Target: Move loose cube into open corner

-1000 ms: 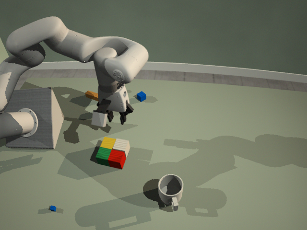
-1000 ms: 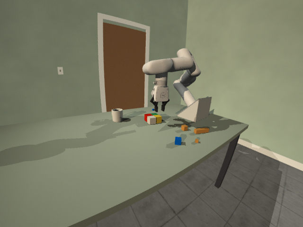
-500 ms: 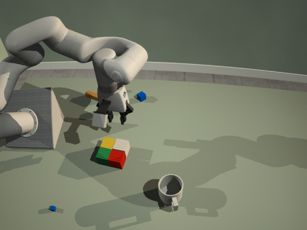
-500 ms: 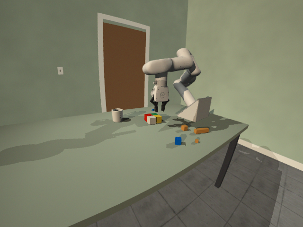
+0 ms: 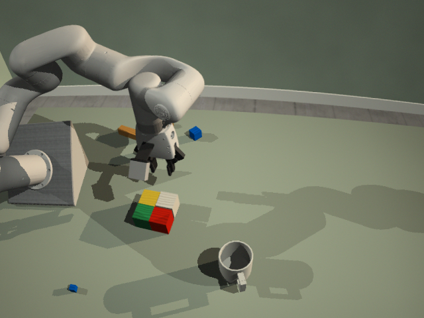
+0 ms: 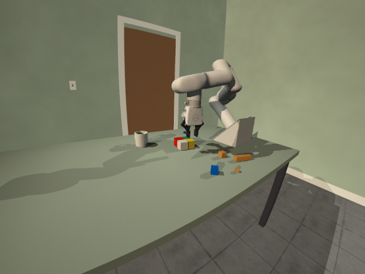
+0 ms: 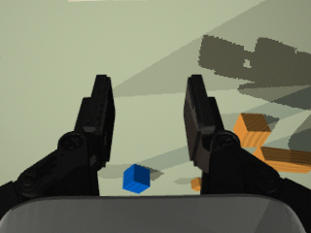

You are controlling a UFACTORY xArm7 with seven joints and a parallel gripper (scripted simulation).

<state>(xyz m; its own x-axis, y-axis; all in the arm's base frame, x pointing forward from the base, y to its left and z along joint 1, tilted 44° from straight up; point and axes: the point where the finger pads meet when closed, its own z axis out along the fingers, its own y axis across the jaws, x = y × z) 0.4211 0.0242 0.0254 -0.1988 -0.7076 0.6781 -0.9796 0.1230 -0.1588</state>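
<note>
The beige cube is 10 mm ahead of my hand, 70 mm to the right of it and 90 mm below it. Round my hand: long orange block: 160 mm behind, 240 mm to the left, 100 mm below; red cube: 120 mm to the right, 90 mm below; yellow cube: 40 mm behind, 60 mm to the right, 90 mm below.
</note>
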